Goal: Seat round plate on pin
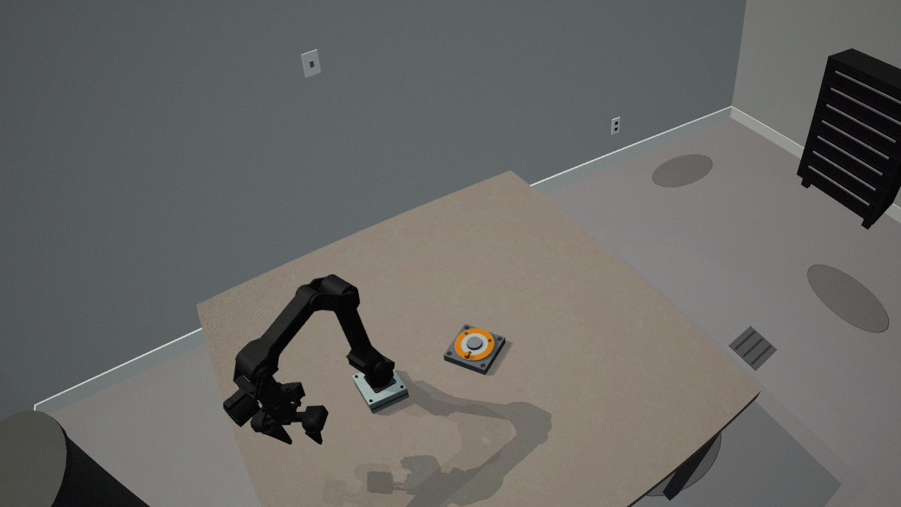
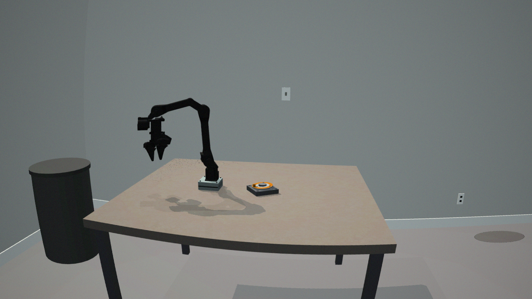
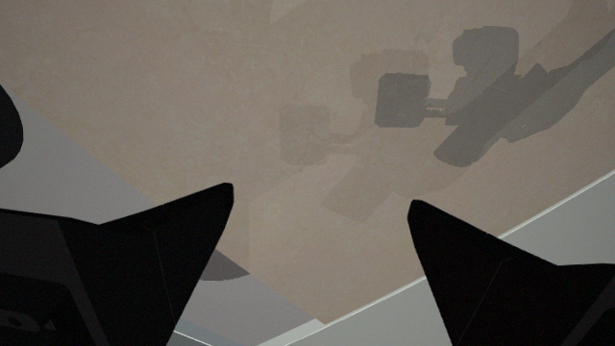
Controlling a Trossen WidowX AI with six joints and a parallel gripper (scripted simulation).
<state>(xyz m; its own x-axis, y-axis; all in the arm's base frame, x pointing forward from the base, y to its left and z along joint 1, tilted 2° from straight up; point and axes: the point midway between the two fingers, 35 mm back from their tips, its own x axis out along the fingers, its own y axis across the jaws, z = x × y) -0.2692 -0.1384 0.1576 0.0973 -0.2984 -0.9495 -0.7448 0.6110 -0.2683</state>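
Right now the square grey base is 53 cm ahead of my gripper tip, 15 cm below it and 11 cm to the left of it.
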